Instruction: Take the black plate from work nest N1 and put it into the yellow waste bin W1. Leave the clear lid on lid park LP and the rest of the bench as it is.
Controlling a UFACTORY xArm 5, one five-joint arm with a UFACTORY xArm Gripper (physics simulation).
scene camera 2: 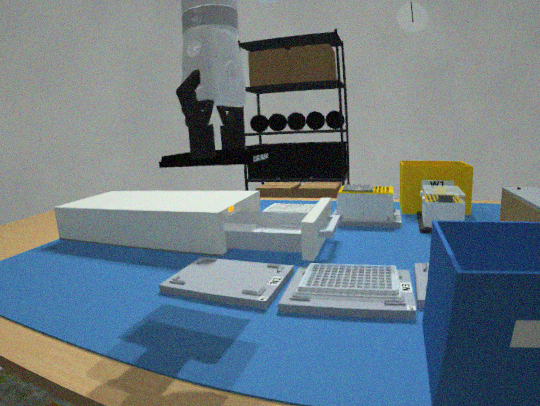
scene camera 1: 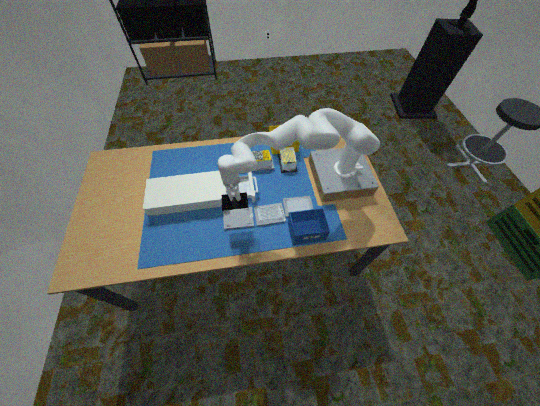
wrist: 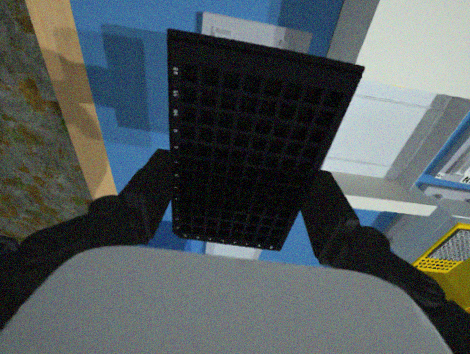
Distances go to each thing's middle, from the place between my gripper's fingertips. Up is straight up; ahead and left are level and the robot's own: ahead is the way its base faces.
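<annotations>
The drawer (scene camera 2: 305, 233) is 14 cm below my hand, 18 cm to the right of it and 5 cm ahead of it, and the hand itself is right at the black plate (scene camera 2: 249, 155).
</annotations>
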